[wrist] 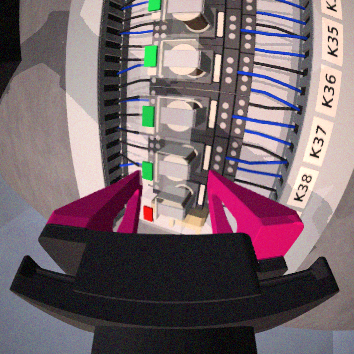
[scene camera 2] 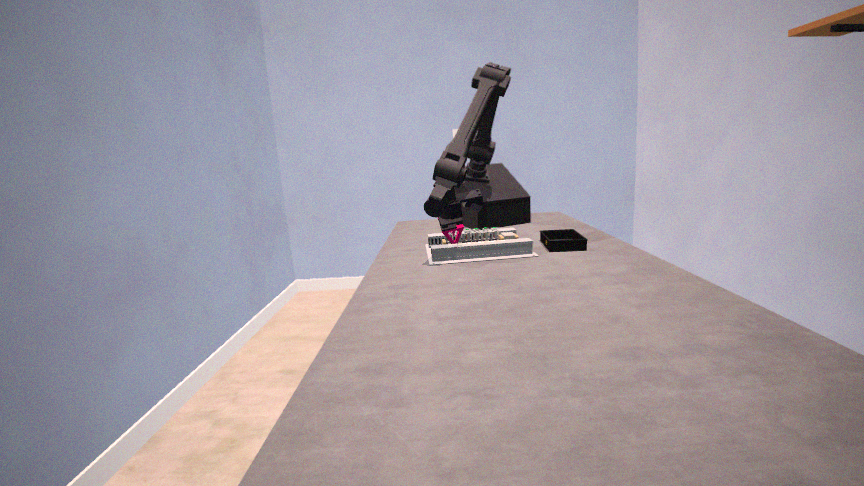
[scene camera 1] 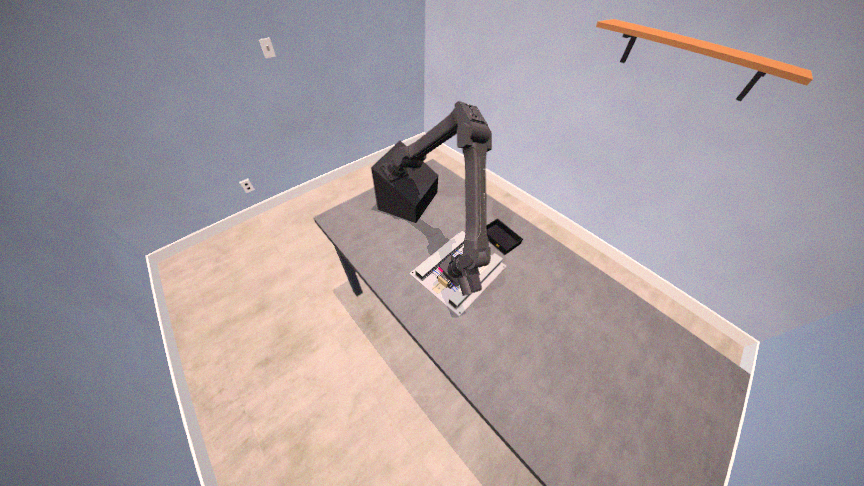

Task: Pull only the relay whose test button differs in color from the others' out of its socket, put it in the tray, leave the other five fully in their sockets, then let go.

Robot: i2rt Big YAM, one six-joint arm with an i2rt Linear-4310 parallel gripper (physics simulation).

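Places are measured from the arm's base along level axes (x ahead, y left, z up), in centimetres.
Where they show: gripper, between the fingertips: (wrist: 174,177) (scene camera 2: 453,240) (scene camera 1: 447,274); arm's base, origin of its link: (scene camera 2: 474,176) (scene camera 1: 394,170).
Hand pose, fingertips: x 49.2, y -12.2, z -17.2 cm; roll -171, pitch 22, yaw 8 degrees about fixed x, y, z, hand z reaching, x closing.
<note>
Things, the pixels of their top centre, and the offset from my fingertips. "*": a spot on its surface instead.
- relay with the red test button, centre of its top: (wrist: 158,217) dz +3.2, dx +0.5, dy -1.2 cm
- relay, centre of its top: (wrist: 159,174) dz +3.2, dx +0.3, dy +1.7 cm
- black tray, centre of its top: (scene camera 2: 562,234) (scene camera 1: 501,233) dz -0.3, dx +0.5, dy +34.7 cm
- panel, a spot on its surface: (scene camera 2: 430,262) (scene camera 1: 455,311) * dz -3.5, dx +12.4, dy -7.4 cm
- tan block, centre of its top: (wrist: 175,214) dz +0.3, dx +0.6, dy -3.1 cm
In the wrist view the relay with the red test button (wrist: 172,204) is the last in the row, at the bottom, beside the label K38. Its red button (wrist: 148,214) shows at its left. Several relays with green buttons, such as this relay (wrist: 175,165) and this one (wrist: 178,115), stand in a row above it. My gripper (wrist: 174,177) (scene camera 2: 453,242) has its magenta fingers apart, one on each side of the row's lower end, with nothing held. How deep the fingertips reach is unclear. The black tray (scene camera 1: 496,247) (scene camera 2: 563,246) stands beside the panel (scene camera 1: 459,312) (scene camera 2: 430,262).
Light wire ducts (scene camera 1: 438,258) (scene camera 2: 481,249) flank the relay row. Blue and black wires (wrist: 270,122) run from the sockets to the duct. A tan block (wrist: 197,218) sits next to the red-button relay. The arm's black base block (scene camera 1: 398,199) (scene camera 2: 506,208) stands at the table's far end.
</note>
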